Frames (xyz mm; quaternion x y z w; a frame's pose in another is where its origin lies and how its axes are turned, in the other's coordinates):
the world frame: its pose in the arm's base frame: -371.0 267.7 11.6 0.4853 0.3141 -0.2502 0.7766
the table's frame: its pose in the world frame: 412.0 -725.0 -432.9 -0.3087 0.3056 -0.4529 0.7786
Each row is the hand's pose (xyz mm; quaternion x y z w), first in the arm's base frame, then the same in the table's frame.
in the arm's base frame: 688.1 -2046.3 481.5 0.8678 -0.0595 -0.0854 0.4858
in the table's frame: -1237.7 -1837.3 2122.8 0.5225 -0.1556 0.7801 0.3070
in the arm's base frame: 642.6 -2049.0 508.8 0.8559 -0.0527 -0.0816 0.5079
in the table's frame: -1243.5 -1870.2 2081.5 0.5093 -0.1724 0.7791 0.3223
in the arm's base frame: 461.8 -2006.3 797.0 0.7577 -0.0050 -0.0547 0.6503
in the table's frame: -1438.6 -2028.0 1847.9 0.4102 -0.2850 0.7567 0.4219
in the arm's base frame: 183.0 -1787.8 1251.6 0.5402 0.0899 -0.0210 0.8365
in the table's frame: -1781.6 -2152.0 1401.6 0.2233 -0.4413 0.6548 0.5715
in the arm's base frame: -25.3 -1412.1 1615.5 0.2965 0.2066 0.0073 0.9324
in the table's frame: -2105.3 -2082.4 946.3 0.0263 -0.5238 0.5009 0.6885
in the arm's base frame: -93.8 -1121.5 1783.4 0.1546 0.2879 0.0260 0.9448
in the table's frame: -2290.9 -1943.4 694.2 -0.0910 -0.5305 0.3984 0.7427
